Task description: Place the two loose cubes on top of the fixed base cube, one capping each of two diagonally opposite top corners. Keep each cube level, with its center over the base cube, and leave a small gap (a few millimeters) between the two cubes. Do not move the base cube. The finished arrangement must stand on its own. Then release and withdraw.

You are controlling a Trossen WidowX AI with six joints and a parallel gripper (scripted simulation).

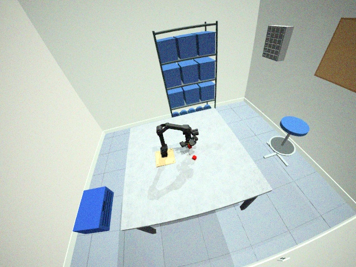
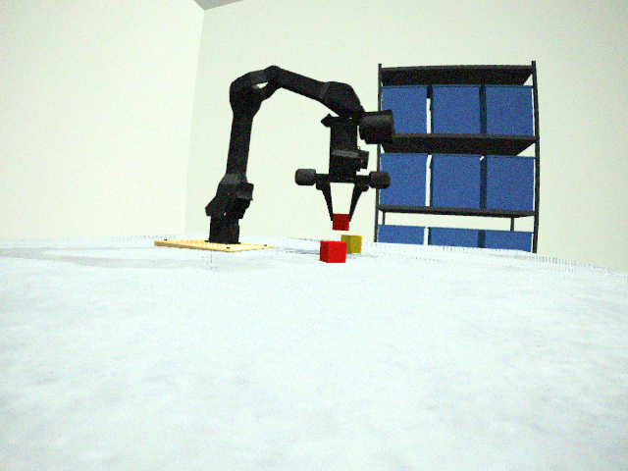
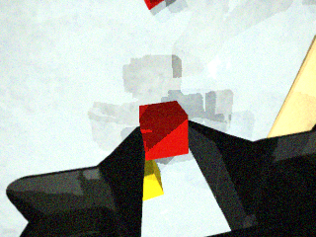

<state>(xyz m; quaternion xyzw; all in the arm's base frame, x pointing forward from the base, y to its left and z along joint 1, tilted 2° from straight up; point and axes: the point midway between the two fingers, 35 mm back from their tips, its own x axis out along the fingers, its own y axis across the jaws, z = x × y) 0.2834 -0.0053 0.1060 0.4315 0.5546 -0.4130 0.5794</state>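
My gripper tip is 10 cm to the right of the yellow base cube and 5 cm above it.
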